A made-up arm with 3 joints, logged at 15 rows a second.
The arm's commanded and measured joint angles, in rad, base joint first. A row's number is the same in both.
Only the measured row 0 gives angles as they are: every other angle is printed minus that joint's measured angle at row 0.
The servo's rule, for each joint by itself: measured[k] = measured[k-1] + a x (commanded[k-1-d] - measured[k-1]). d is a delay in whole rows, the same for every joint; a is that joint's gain. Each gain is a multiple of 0.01, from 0.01 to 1. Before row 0 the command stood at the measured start. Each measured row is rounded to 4 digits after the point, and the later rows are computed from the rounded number. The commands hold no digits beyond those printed.
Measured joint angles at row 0: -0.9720, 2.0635, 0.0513
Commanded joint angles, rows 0 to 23: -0.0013, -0.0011, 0.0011; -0.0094, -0.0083, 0.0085; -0.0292, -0.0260, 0.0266; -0.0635, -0.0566, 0.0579; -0.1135, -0.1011, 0.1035; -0.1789, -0.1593, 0.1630; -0.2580, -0.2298, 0.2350; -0.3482, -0.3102, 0.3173; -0.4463, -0.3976, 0.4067; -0.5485, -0.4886, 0.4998; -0.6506, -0.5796, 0.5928; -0.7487, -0.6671, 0.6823; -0.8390, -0.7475, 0.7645; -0.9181, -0.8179, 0.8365; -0.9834, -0.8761, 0.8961; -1.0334, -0.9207, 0.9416; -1.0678, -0.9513, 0.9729; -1.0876, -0.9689, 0.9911; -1.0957, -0.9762, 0.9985; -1.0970, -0.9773, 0.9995; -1.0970, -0.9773, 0.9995; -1.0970, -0.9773, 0.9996; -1.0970, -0.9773, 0.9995; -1.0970, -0.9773, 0.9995
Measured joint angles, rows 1 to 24: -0.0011, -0.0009, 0.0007; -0.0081, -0.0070, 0.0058; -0.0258, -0.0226, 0.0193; -0.0575, -0.0505, 0.0444; -0.1045, -0.0920, 0.0828; -0.1670, -0.1472, 0.1349; -0.2434, -0.2149, 0.2000; -0.3314, -0.2930, 0.2762; -0.4279, -0.3788, 0.3610; -0.5292, -0.4688, 0.4512; -0.6312, -0.5597, 0.5432; -0.7299, -0.6478, 0.6336; -0.8215, -0.7296, 0.7187; -0.9026, -0.8020, 0.7953; -0.9705, -0.8628, 0.8608; -1.0233, -0.9103, 0.9133; -1.0607, -0.9439, 0.9520; -1.0833, -0.9644, 0.9774; -1.0937, -0.9741, 0.9911; -1.0965, -0.9767, 0.9966; -1.0969, -0.9772, 0.9985; -1.0970, -0.9773, 0.9992; -1.0970, -0.9773, 0.9994; -1.0970, -0.9773, 0.9995
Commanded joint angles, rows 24 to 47: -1.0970, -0.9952, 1.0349; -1.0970, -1.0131, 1.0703; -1.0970, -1.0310, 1.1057; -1.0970, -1.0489, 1.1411; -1.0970, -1.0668, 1.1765; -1.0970, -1.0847, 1.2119; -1.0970, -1.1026, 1.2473; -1.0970, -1.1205, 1.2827; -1.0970, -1.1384, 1.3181; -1.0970, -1.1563, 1.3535; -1.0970, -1.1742, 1.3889; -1.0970, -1.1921, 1.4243; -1.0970, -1.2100, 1.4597; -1.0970, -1.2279, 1.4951; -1.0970, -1.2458, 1.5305; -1.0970, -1.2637, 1.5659; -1.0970, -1.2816, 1.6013; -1.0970, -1.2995, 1.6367; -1.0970, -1.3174, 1.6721; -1.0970, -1.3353, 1.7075; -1.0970, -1.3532, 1.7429; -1.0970, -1.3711, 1.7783; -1.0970, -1.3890, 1.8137; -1.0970, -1.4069, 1.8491
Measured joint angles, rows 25 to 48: -1.0970, -0.9920, 1.0225; -1.0970, -1.0093, 1.0536; -1.0970, -1.0271, 1.0875; -1.0970, -1.0450, 1.1223; -1.0970, -1.0629, 1.1575; -1.0970, -1.0808, 1.1929; -1.0970, -1.0987, 1.2283; -1.0970, -1.1166, 1.2637; -1.0970, -1.1345, 1.2991; -1.0970, -1.1524, 1.3345; -1.0970, -1.1703, 1.3699; -1.0970, -1.1882, 1.4053; -1.0970, -1.2061, 1.4407; -1.0970, -1.2240, 1.4761; -1.0970, -1.2419, 1.5115; -1.0970, -1.2598, 1.5469; -1.0970, -1.2777, 1.5823; -1.0970, -1.2956, 1.6177; -1.0970, -1.3135, 1.6531; -1.0970, -1.3314, 1.6885; -1.0970, -1.3493, 1.7239; -1.0970, -1.3672, 1.7593; -1.0970, -1.3851, 1.7947; -1.0970, -1.4030, 1.8301
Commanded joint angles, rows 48 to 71: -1.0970, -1.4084, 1.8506; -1.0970, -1.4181, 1.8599; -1.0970, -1.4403, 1.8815; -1.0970, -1.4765, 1.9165; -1.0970, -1.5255, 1.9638; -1.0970, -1.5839, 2.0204; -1.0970, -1.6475, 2.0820; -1.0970, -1.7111, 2.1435; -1.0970, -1.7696, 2.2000; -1.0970, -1.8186, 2.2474; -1.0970, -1.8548, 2.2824; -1.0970, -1.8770, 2.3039; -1.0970, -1.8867, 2.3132; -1.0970, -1.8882, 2.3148; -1.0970, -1.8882, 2.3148; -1.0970, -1.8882, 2.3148; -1.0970, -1.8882, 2.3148; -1.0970, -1.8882, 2.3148; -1.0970, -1.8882, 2.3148; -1.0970, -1.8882, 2.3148; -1.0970, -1.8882, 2.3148; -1.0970, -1.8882, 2.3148; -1.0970, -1.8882, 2.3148; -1.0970, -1.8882, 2.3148
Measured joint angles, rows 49 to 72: -1.0970, -1.4074, 1.8434; -1.0970, -1.4162, 1.8541; -1.0970, -1.4360, 1.8719; -1.0970, -1.4692, 1.9009; -1.0970, -1.5154, 1.9418; -1.0970, -1.5716, 1.9929; -1.0970, -1.6338, 2.0508; -1.0970, -1.6972, 2.1111; -1.0970, -1.7566, 2.1689; -1.0970, -1.8074, 2.2199; -1.0970, -1.8463, 2.2605; -1.0970, -1.8715, 2.2887; -1.0970, -1.8840, 2.3046; -1.0970, -1.8874, 2.3112; -1.0970, -1.8881, 2.3135; -1.0970, -1.8882, 2.3143; -1.0970, -1.8882, 2.3146; -1.0970, -1.8882, 2.3147; -1.0970, -1.8882, 2.3148; -1.0970, -1.8882, 2.3148; -1.0970, -1.8882, 2.3148; -1.0970, -1.8882, 2.3148; -1.0970, -1.8882, 2.3148; -1.0970, -1.8882, 2.3148
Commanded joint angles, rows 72 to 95: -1.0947, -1.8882, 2.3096; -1.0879, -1.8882, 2.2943; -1.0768, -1.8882, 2.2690; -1.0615, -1.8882, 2.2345; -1.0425, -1.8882, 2.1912; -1.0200, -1.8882, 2.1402; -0.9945, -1.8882, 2.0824; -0.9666, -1.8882, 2.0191; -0.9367, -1.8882, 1.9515; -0.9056, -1.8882, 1.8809; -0.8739, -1.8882, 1.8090; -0.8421, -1.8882, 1.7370; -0.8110, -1.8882, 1.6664; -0.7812, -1.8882, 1.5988; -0.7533, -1.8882, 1.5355; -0.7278, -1.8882, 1.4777; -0.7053, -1.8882, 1.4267; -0.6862, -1.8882, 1.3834; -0.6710, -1.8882, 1.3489; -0.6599, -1.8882, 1.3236; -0.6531, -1.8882, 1.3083; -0.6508, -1.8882, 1.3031; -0.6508, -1.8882, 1.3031; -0.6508, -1.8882, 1.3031
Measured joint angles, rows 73 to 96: -1.0951, -1.8882, 2.3114; -1.0891, -1.8882, 2.3003; -1.0788, -1.8882, 2.2800; -1.0643, -1.8882, 2.2504; -1.0460, -1.8882, 2.2119; -1.0242, -1.8882, 2.1653; -0.9993, -1.8882, 2.1114; -0.9718, -1.8882, 2.0514; -0.9423, -1.8882, 1.9865; -0.9115, -1.8882, 1.9179; -0.8799, -1.8882, 1.8471; -0.8481, -1.8882, 1.7755; -0.8169, -1.8882, 1.7046; -0.7869, -1.8882, 1.6358; -0.7587, -1.8882, 1.5706; -0.7327, -1.8882, 1.5102; -0.7097, -1.8882, 1.4559; -0.6900, -1.8882, 1.4088; -0.6740, -1.8882, 1.3699; -0.6622, -1.8882, 1.3398; -0.6546, -1.8882, 1.3193; -0.6514, -1.8882, 1.3088; -0.6509, -1.8882, 1.3051; -0.6508, -1.8882, 1.3038
